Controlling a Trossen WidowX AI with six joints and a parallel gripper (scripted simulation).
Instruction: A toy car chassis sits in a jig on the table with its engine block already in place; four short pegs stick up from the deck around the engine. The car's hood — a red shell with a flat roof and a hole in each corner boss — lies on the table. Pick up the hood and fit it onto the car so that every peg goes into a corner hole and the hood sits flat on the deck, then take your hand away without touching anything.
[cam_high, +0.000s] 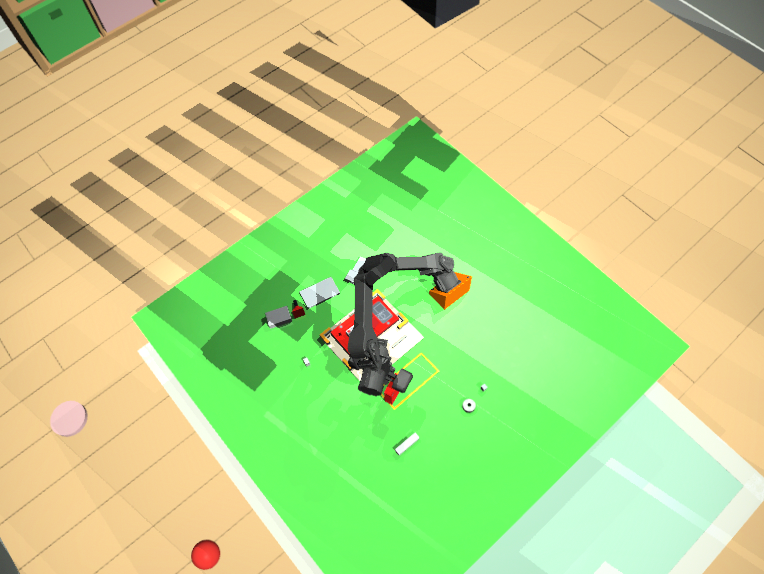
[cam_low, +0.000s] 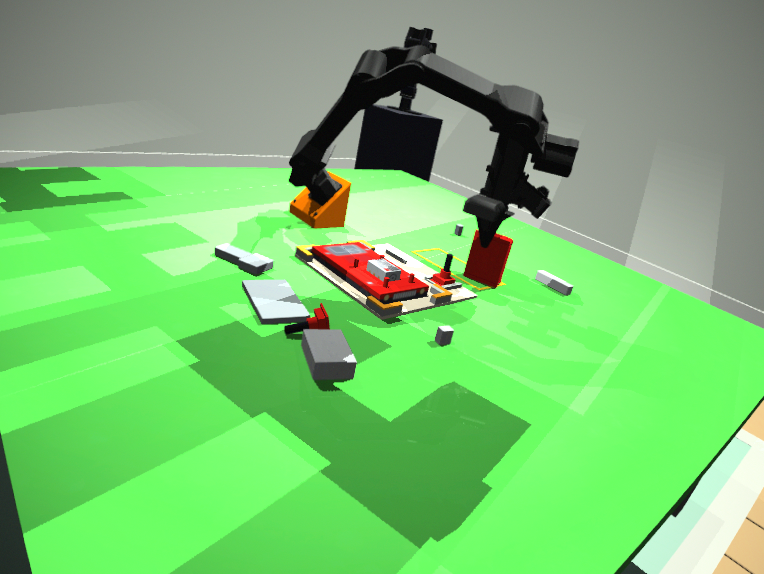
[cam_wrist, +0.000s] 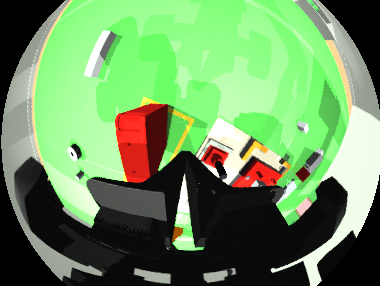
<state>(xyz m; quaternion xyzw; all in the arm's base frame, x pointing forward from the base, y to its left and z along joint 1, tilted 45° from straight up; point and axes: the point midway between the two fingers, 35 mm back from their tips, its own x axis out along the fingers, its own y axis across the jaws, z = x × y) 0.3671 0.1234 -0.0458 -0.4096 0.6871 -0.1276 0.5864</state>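
Now: gripper tip 10 mm past the red hood, 40 mm to the right of it and 30 mm above it. Round my gripper tip: grey engine block: 40 mm behind, 190 mm to the right, 50 mm below.
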